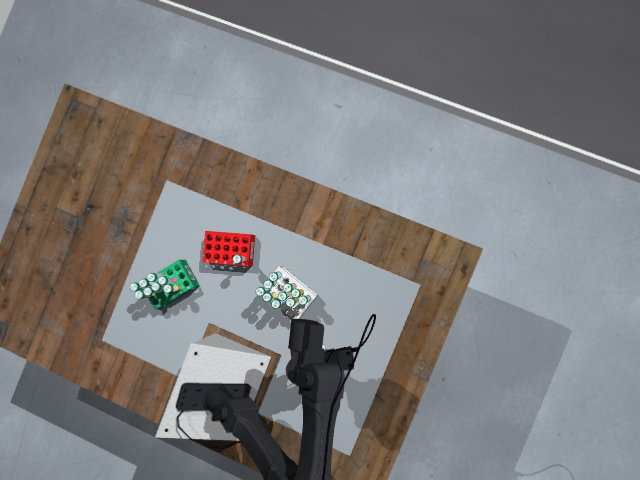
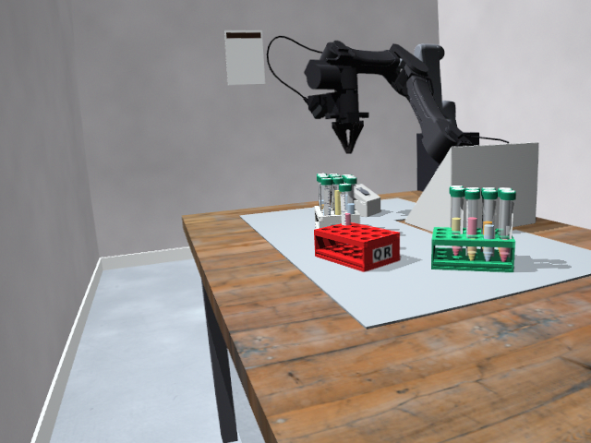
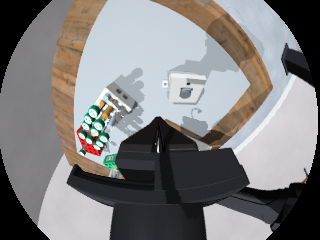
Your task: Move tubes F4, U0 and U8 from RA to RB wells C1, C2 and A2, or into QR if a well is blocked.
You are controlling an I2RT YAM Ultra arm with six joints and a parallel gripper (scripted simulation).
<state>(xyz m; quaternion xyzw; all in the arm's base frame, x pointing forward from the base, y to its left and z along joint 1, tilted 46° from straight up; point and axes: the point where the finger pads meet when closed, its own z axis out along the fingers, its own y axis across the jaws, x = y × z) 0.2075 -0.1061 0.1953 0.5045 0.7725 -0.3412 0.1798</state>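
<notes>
Right now my hand is 50 mm past the DONE button, 20 mm to the left of it and 110 mm above it. Also, from my hand: tube (100 mm ahead, 170 mm to the left, 100 mm below); then tube with yellow filling (120 mm ahead, 160 mm to the left, 100 mm below); then white rack RB (100 mm ahead, 120 mm to the left, 140 mm below).
</notes>
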